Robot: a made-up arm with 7 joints.
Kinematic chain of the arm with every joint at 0, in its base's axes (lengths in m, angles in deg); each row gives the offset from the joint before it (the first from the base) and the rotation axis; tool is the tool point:
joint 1: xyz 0 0 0.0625 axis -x
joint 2: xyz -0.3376 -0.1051 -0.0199 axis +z
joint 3: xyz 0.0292 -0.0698 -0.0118 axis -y
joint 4: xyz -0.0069 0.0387 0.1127 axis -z
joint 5: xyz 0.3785 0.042 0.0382 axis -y
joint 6: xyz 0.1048 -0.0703 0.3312 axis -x
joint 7: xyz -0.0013 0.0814 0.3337 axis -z
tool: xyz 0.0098 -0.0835 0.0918
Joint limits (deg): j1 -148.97..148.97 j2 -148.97..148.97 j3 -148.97..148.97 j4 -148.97..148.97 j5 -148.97..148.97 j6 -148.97..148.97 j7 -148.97..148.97
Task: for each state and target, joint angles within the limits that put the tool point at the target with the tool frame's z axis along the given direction. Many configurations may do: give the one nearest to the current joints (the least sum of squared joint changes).
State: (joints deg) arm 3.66 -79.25 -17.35 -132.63 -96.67 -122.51 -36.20
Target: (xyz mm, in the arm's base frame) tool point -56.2 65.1 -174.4 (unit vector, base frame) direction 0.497 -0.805 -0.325
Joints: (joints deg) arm 15.62 -31.64 -66.60 -109.83 -131.46 -140.23 -43.47
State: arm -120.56 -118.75 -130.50 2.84 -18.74 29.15 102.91
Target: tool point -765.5 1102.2 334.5 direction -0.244 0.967 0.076
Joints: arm -145.87 -112.69 -89.09 16.65 -36.17 13.97 81.11
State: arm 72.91 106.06 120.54 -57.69 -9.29 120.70 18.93
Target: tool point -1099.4 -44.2 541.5 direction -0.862 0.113 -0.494
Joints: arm 66.07 57.09 137.17 -7.14 -41.92 81.83 -2.65
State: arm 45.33 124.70 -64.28 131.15 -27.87 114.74 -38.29
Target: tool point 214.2 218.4 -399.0 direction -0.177 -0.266 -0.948
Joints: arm 49.20 118.94 -51.87 102.89 -60.72 97.63 -52.33
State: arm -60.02 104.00 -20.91 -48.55 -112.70 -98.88 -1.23
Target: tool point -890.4 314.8 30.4 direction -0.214 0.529 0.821
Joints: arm -65.29 130.64 -19.95 -72.85 -131.49 -104.76 -3.89
